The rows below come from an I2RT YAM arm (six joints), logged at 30 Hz.
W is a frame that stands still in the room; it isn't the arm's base.
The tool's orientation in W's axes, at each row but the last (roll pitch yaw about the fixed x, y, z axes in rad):
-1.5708 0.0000 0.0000
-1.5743 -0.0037 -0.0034
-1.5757 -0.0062 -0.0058
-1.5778 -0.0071 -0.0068
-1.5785 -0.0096 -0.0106
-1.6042 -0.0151 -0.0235
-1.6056 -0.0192 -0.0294
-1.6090 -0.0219 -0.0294
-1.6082 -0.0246 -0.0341
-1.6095 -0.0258 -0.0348
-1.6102 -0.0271 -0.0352
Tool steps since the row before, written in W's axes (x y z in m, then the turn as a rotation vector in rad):
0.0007 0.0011 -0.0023 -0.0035 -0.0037 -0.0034
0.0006 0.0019 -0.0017 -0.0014 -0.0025 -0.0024
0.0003 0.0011 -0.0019 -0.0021 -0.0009 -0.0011
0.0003 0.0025 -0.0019 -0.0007 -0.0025 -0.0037
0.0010 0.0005 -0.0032 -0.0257 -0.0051 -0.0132
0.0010 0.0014 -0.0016 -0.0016 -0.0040 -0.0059
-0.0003 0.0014 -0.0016 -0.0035 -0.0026 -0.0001
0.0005 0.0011 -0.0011 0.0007 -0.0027 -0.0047
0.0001 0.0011 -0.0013 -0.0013 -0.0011 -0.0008
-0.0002 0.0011 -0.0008 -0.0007 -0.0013 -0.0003
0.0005 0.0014 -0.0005 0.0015 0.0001 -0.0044
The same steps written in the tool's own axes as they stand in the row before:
0.0007 0.0023 0.0011 -0.0035 0.0034 -0.0037
0.0006 0.0017 0.0019 -0.0014 0.0024 -0.0025
0.0003 0.0019 0.0011 -0.0021 0.0011 -0.0009
0.0003 0.0019 0.0025 -0.0007 0.0037 -0.0025
0.0010 0.0032 0.0005 -0.0258 0.0130 -0.0053
0.0009 0.0016 0.0015 -0.0016 0.0060 -0.0038
-0.0004 0.0015 0.0014 -0.0034 0.0001 -0.0027
0.0004 0.0011 0.0012 0.0007 0.0048 -0.0025
0.0000 0.0013 0.0012 -0.0013 0.0008 -0.0011
-0.0003 0.0008 0.0011 -0.0007 0.0003 -0.0013
0.0004 0.0005 0.0014 0.0014 0.0044 0.0003

